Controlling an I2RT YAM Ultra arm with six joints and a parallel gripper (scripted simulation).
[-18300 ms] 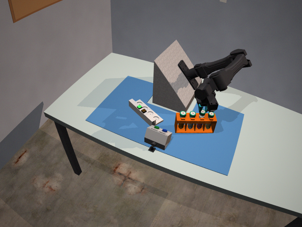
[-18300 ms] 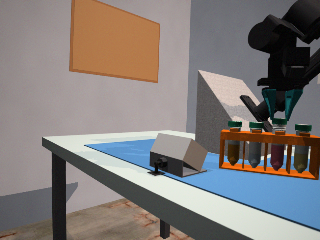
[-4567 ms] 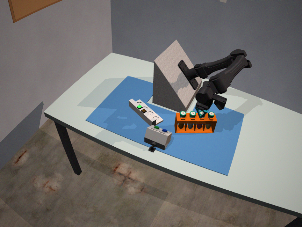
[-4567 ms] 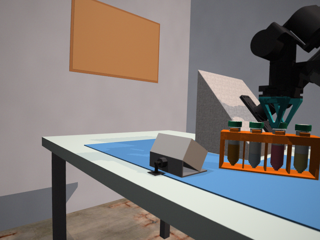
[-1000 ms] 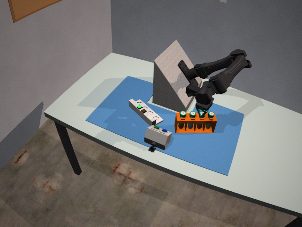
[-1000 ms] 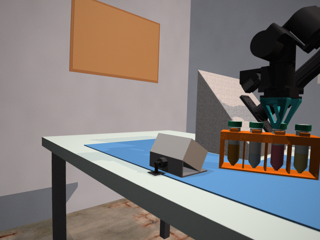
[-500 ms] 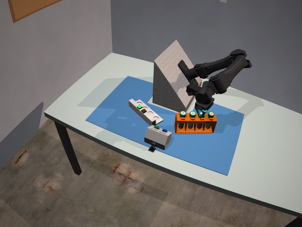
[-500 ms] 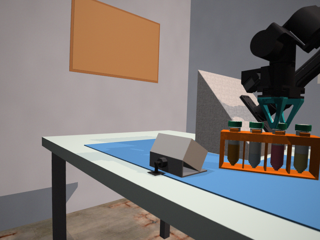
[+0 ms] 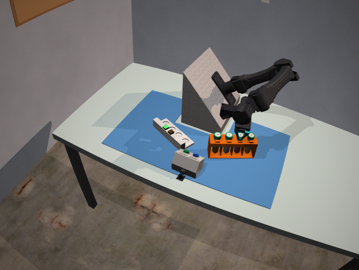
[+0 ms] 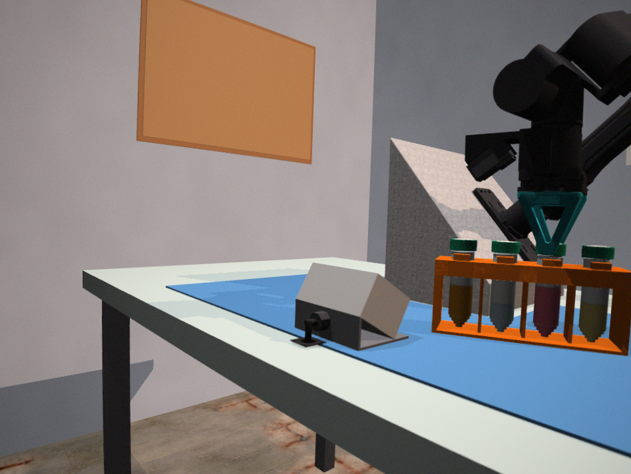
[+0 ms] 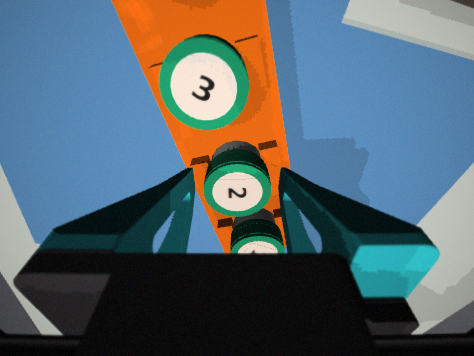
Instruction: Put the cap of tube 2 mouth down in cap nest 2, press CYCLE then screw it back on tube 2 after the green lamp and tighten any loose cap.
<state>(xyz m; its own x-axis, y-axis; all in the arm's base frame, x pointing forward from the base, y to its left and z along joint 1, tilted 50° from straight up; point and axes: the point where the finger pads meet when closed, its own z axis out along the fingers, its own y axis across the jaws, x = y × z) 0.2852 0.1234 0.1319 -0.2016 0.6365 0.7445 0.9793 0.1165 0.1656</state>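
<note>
Right now the cap 2 is right at my hand. Also, from my hand: cap 3 (50 mm to the right, 20 mm ahead); cap 4 (90 mm to the right, 50 mm ahead); cap 1 (50 mm to the left, 20 mm behind).
</note>
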